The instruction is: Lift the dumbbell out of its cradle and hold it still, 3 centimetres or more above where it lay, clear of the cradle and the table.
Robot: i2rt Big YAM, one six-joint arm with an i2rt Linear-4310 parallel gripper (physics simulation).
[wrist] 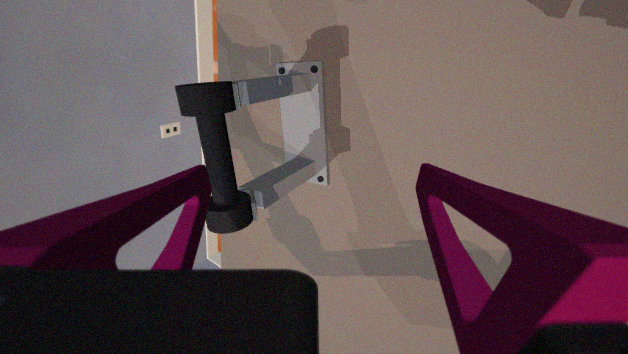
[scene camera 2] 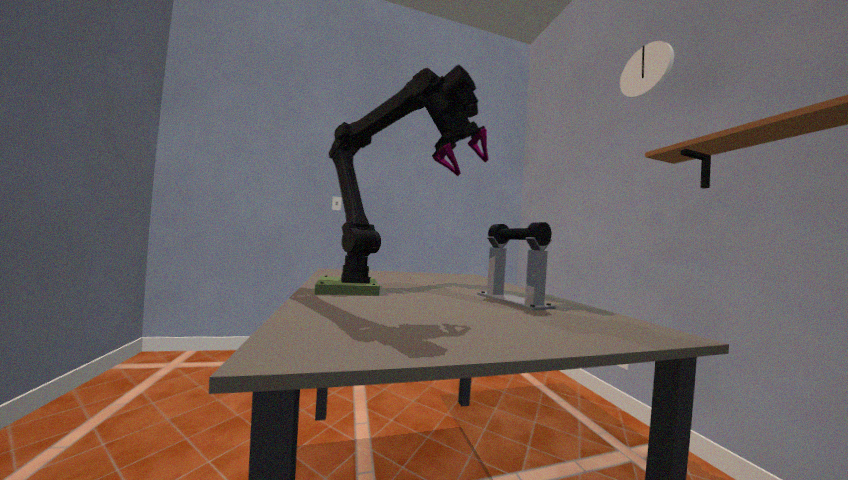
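Where they show: gripper, fingertip midpoint: (wrist: 313, 176) (scene camera 2: 473, 167); arm's base, origin of the base link: (scene camera 2: 354, 280).
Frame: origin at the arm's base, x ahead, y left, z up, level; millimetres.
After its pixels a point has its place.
Note:
The black dumbbell (scene camera 2: 519, 233) @(x 477, y -202, z 189 mm) (wrist: 216, 155) @(x 479, y -187, z 201 mm) lies level across the two upright posts of the grey cradle (scene camera 2: 536, 278) @(x 493, y -273, z 58 mm) (wrist: 301, 120) @(x 493, y -186, z -21 mm). Each end rests in a holder at a post's top. The cradle's base plate is on the table (scene camera 2: 416, 368) @(x 53, y -576, z -30 mm). My gripper (scene camera 2: 473, 167) @(x 257, y -295, z 339 mm) (wrist: 313, 176) @(x 257, y -295, z 339 mm) is open and empty, its magenta fingers wide apart. In the scene view it hangs well above the dumbbell and to its left, tilted. In the wrist view the dumbbell is at the left, partly beside the left finger's tip and outside the space between the fingers.
The arm stands on a green base (scene camera 2: 347, 288) @(x -26, y -99, z -10 mm) at the table's far left. A wooden shelf (scene camera 2: 755, 132) and a round clock (scene camera 2: 647, 68) are on the right wall. The wrist view shows a wall socket (wrist: 170, 130) beyond the table edge.

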